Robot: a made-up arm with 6 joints.
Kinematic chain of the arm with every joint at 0, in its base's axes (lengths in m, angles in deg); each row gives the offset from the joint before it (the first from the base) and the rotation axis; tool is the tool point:
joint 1: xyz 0 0 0.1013 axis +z
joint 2: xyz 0 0.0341 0 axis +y
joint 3: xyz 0 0 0.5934 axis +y
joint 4: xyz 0 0 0.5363 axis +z
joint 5: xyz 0 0 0 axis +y
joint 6: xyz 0 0 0.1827 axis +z
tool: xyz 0 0 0
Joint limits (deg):
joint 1: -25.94..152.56
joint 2: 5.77..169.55
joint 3: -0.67..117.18
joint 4: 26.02..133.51
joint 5: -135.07..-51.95
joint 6: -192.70..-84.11
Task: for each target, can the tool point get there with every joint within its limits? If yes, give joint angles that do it. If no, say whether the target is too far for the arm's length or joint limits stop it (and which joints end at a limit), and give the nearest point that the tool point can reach.
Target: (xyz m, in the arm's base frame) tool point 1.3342 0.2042 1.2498
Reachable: no: too far | nearest point 0.9451 0.1446 0.9149 | short by 0.517 m
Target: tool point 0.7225 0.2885 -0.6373
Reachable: yes | joints 27.98 117.59 49.35 40.97 -99.01 -108.24
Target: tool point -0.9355 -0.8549 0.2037
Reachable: no: joint limits stop it (at a limit: joint 2, joint 3, joint 4, joint 5) | nearest point -0.3620 -0.3308 -0.2006 | short by 0.876 m
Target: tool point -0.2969 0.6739 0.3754
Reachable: yes | joints 122.55 32.87 76.67 117.33 -115.59 -98.54
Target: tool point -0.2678 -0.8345 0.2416
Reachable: no: joint limits stop it (at a limit: joint 2, joint 3, joint 4, joint 5) | nearest point -0.1498 -0.4669 -0.2006 | short by 0.587 m
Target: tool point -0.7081 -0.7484 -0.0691
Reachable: no: joint limits stop it (at a limit: joint 2, joint 4, joint 5) | nearest point -0.3530 -0.3731 -0.2565 | short by 0.550 m
